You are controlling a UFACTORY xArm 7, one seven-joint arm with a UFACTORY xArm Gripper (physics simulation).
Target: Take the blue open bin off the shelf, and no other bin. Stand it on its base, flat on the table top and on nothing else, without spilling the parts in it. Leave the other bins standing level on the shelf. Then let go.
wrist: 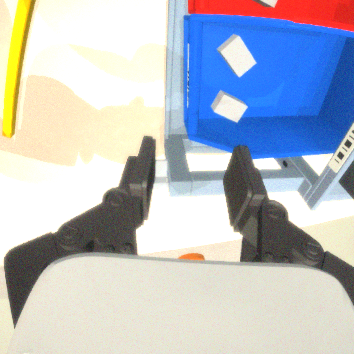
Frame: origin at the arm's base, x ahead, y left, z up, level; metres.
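Seen in the pictures: gripper, between the fingertips: (191, 158).
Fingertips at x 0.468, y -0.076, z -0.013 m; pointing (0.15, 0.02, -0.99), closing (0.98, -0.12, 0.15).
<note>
Offsets run from my fingertips to a thing's top centre. "*": to the spot under its first point.
The blue open bin @(dx +0.095, dy +0.021, dz -0.030 m) (285, 75) stands on the grey-blue shelf frame @(* dx +0.002, dy +0.031, dz -0.105 m) (175, 65) at the upper right of the wrist view. Two pale blocks @(dx +0.056, dy +0.040, dz -0.087 m) (237, 55) @(dx +0.054, dy -0.009, dz -0.087 m) (229, 106) lie in it. Its label side faces left, and its right part is cut off by the view's edge. My gripper (191, 158) is open and empty. Its fingers stand apart, below the bin's lower left corner in the view, with the shelf's corner showing between them. Neither finger is seen to hold the bin.
A red bin @(* dx +0.045, dy +0.078, dz -0.102 m) (225, 7) stands right beside the blue bin at the top edge, with part of a pale block in it. A yellow strip @(* dx -0.150, dy +0.041, dz -0.101 m) (12, 75) lies at the upper left. A slanted shelf post with a label @(* dx +0.124, dy -0.006, dz -0.006 m) (345, 147) is at the right. Something orange (192, 257) shows below the fingers.
</note>
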